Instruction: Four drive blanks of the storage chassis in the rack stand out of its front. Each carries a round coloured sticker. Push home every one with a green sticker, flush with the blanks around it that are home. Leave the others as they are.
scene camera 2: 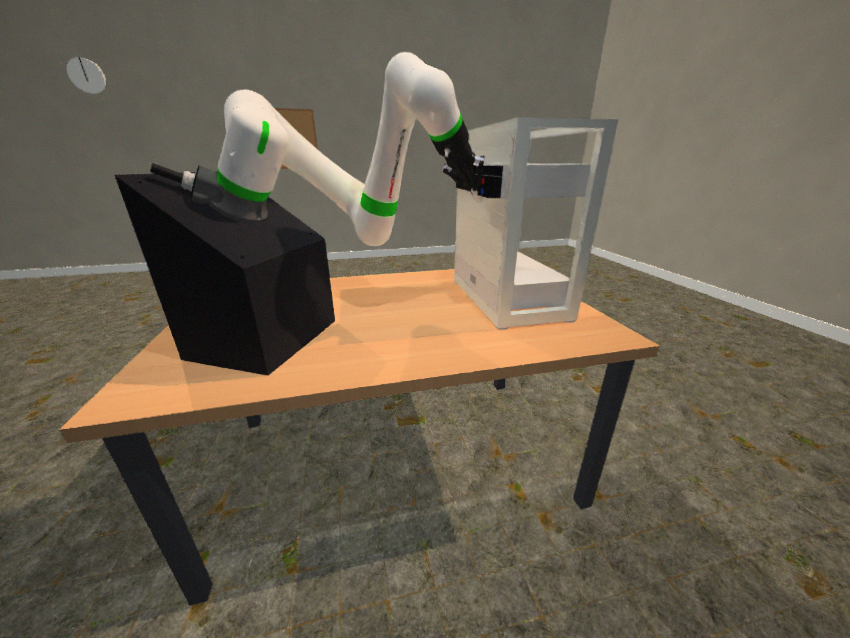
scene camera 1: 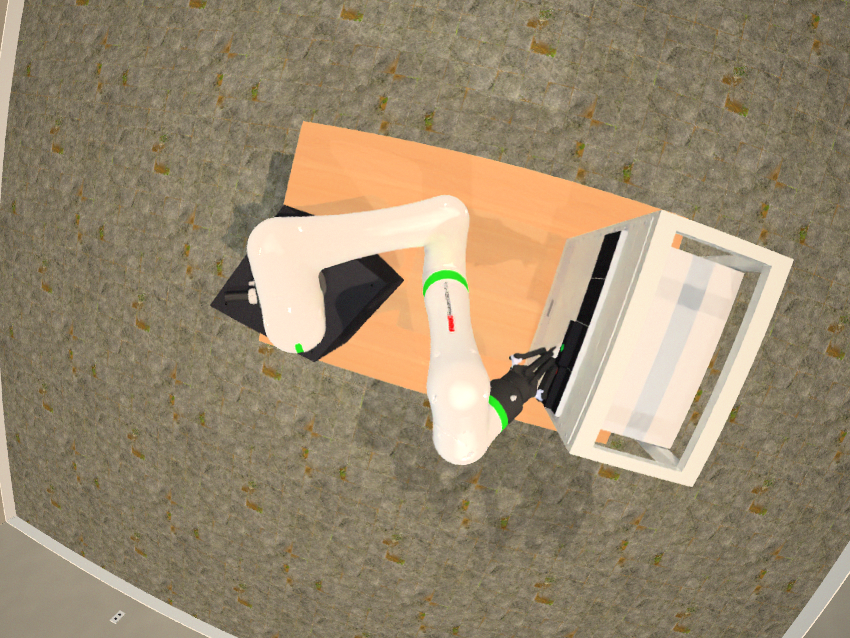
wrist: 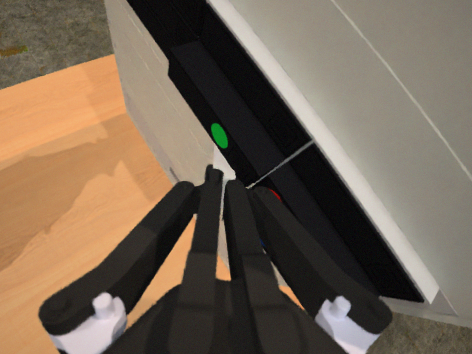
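Note:
The storage chassis sits high in the white rack [scene camera 1: 733, 370] [scene camera 2: 512, 247]. A black drive blank [wrist: 220, 95] with a green sticker [scene camera 1: 562, 348] [wrist: 219, 135] stands out of the front. Beside it, past a thin bright gap, another black blank [scene camera 2: 493, 181] [wrist: 320, 220] stands out. A red sticker [scene camera 2: 482, 181] [wrist: 274, 194] shows there, partly behind a finger in the wrist view. A blue sticker [scene camera 2: 481, 192] [wrist: 261, 242] shows below the red one. A fourth sticker cannot be made out. My gripper [scene camera 1: 553, 350] [wrist: 221, 156] is shut and empty, its tips close in front of the blanks near the green sticker; contact cannot be told.
The wooden table [scene camera 1: 384, 164] [scene camera 2: 384, 343] carries the rack and the black robot pedestal [scene camera 1: 357, 295] [scene camera 2: 226, 295]. The rack's pale front panel [wrist: 150, 90] lies beside the blanks. A white box [scene camera 2: 538, 291] stands low inside the rack.

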